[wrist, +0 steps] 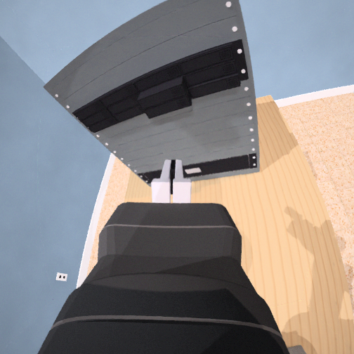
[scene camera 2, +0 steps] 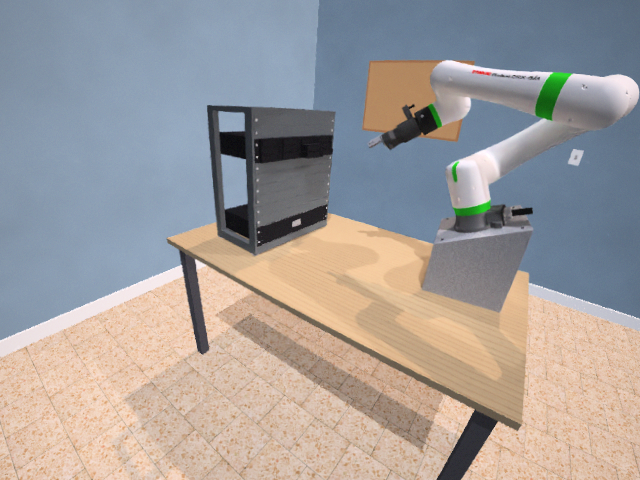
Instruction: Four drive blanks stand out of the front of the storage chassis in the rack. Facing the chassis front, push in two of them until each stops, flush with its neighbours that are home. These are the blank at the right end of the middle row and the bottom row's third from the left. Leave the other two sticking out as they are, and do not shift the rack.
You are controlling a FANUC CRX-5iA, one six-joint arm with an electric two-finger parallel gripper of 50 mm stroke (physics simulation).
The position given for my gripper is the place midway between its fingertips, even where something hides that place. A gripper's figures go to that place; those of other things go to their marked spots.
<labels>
My gripper (wrist: 173,169) is 17 cm from the lens. A grey rack (wrist: 157,87): 39 cm from the lens.
</labels>
